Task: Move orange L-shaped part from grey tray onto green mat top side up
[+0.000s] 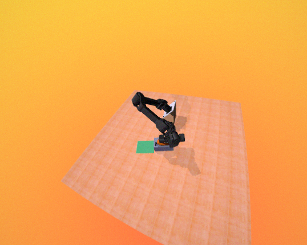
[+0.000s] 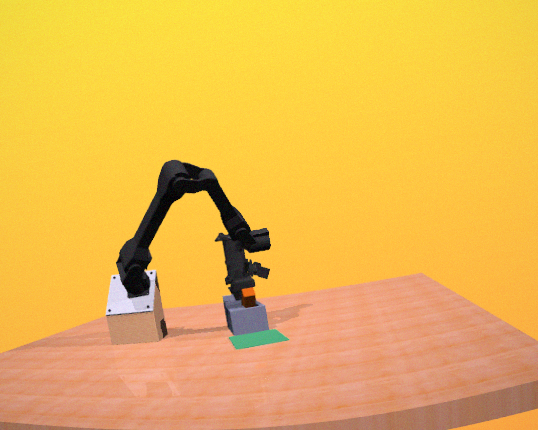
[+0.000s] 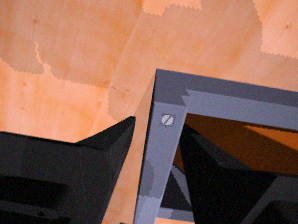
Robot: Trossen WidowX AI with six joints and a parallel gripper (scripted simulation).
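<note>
Now: the orange L-shaped part 50 mm to the right of my gripper tip and 10 mm above it. Also, from my gripper tip: green mat: 220 mm to the right, 50 mm below, 30 mm ahead.
</note>
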